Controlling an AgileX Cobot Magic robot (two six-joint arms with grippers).
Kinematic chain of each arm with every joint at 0, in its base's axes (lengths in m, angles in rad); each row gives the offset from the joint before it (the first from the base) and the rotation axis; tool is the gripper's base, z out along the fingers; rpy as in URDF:
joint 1: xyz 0 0 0.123 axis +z
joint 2: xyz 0 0 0 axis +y
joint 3: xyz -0.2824 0 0.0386 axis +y
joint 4: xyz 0.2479 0 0.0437 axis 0.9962 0 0.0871
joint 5: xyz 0 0 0 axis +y
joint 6: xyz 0.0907 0 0.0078 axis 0.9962 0 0.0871
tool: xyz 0 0 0 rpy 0 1.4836 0
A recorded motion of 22 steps. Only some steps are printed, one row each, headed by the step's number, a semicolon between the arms.
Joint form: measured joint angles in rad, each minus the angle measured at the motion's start. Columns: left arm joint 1, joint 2, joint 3, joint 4, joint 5, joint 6; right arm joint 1, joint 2, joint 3, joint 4, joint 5, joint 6.
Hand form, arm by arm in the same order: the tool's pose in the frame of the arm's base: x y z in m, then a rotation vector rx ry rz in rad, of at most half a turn. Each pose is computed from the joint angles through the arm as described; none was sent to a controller.
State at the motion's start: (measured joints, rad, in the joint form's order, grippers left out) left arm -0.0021 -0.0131 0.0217 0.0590 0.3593 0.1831; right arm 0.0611 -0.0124 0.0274 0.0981 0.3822 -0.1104
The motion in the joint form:
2: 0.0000 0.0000 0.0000 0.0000 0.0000 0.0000; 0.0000 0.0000 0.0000 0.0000 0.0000 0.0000
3: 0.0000 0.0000 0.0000 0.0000 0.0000 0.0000; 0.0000 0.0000 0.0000 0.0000 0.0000 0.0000
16: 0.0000 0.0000 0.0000 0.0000 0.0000 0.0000; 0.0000 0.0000 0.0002 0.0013 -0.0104 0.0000
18: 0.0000 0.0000 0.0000 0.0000 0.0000 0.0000; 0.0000 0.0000 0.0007 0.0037 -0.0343 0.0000
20: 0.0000 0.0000 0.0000 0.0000 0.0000 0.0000; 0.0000 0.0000 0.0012 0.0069 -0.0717 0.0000
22: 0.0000 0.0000 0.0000 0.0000 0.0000 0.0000; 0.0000 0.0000 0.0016 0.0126 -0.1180 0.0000
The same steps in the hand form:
2: 0.0528 0.0018 0.1742 0.2081 1.8431 0.1837; 0.0520 0.0065 0.1703 -0.1006 1.8767 0.0630
3: 0.0528 0.0018 0.1742 0.2081 1.8431 0.1837; 0.0520 0.0065 0.1703 -0.1006 1.8767 0.0630
16: 0.0528 0.0018 0.1742 0.2081 1.8431 0.1837; 0.0523 0.0065 0.1712 -0.0986 1.8666 0.0636
18: 0.0528 0.0018 0.1742 0.2081 1.8431 0.1837; 0.0529 0.0064 0.1731 -0.0941 1.8435 0.0644
20: 0.0528 0.0018 0.1742 0.2081 1.8431 0.1837; 0.0538 0.0062 0.1762 -0.0874 1.8069 0.0650
22: 0.0528 0.0018 0.1742 0.2081 1.8431 0.1837; 0.0548 0.0060 0.1802 -0.0779 1.7615 0.0673

